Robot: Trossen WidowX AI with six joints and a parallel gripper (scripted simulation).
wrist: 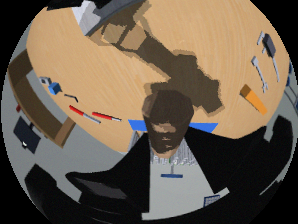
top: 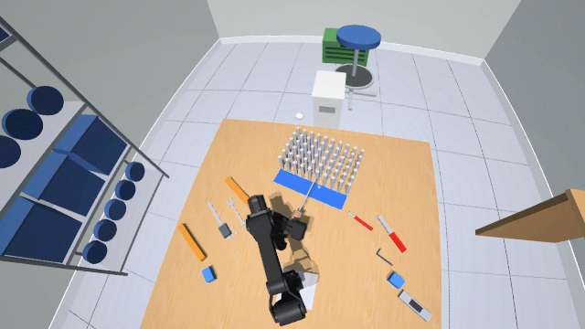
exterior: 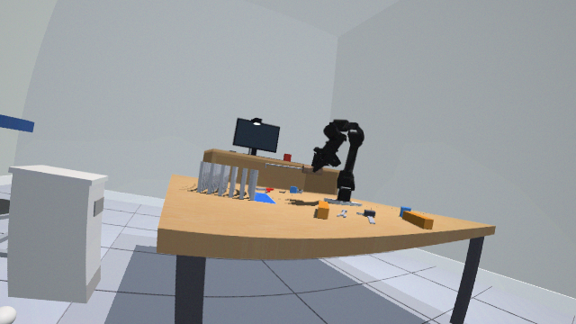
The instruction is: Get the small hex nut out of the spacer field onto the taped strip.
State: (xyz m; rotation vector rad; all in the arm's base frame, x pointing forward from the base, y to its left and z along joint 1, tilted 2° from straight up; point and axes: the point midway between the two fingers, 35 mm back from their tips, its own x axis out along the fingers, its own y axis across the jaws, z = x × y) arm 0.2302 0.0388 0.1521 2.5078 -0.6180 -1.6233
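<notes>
Right now my gripper tip is 10 cm short of the brown-handled hook tool, 3 cm to the left of it and 1 cm above it. The rest, counted from my gripper tip: red screwdriver (26 cm to the right, 14 cm below, 9 cm ahead); blue taped strip (21 cm ahead, 14 cm below, 3 cm to the right); small wrench (30 cm to the left, 14 cm below, 5 cm ahead).
</notes>
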